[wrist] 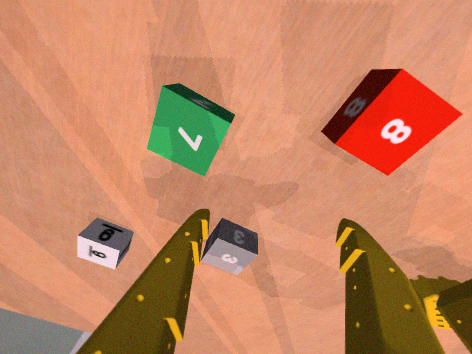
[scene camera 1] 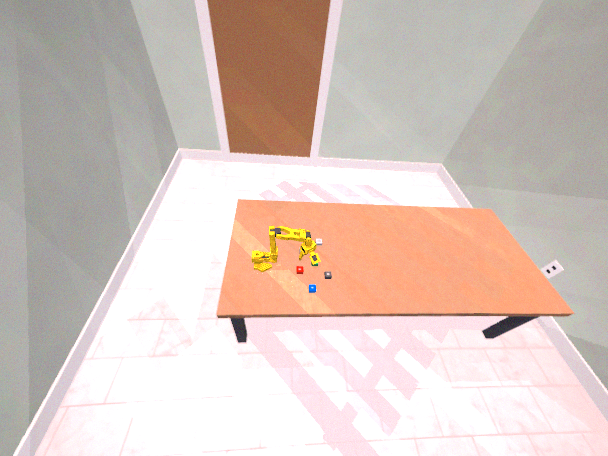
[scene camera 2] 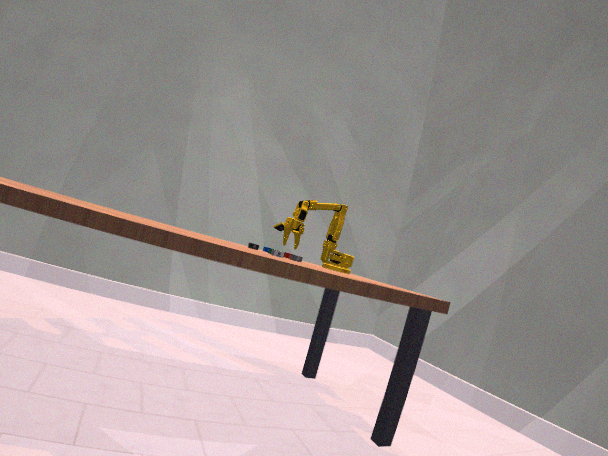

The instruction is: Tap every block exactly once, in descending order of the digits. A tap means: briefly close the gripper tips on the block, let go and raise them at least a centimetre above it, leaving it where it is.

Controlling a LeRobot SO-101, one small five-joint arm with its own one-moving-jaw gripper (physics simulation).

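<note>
My gripper (scene camera 1: 301, 256) (scene camera 2: 291, 246) (wrist: 273, 224) is open and empty, raised above the table. In the wrist view, the white block with a 3 (wrist: 231, 247) shows in the gap beside the left jaw, beyond the tips. The green 7 block (wrist: 190, 132) lies above the left tip and the red 8 block (wrist: 397, 125) (scene camera 1: 300, 270) (scene camera 2: 287, 255) at upper right. The white underlined 9 block (wrist: 102, 245) (scene camera 1: 319, 241) is left of the left jaw, upside down in view. The blue block (scene camera 1: 312, 288) and dark grey block (scene camera 1: 328, 275) show no readable digits.
The wooden table (scene camera 1: 425, 260) (scene camera 2: 150, 230) carries the arm, whose yellow base (scene camera 1: 263, 257) (scene camera 2: 337, 260) stands near the table's left end in scene camera 1. Part of the arm hides the 3 block there, and the camera mount covers most of the green block.
</note>
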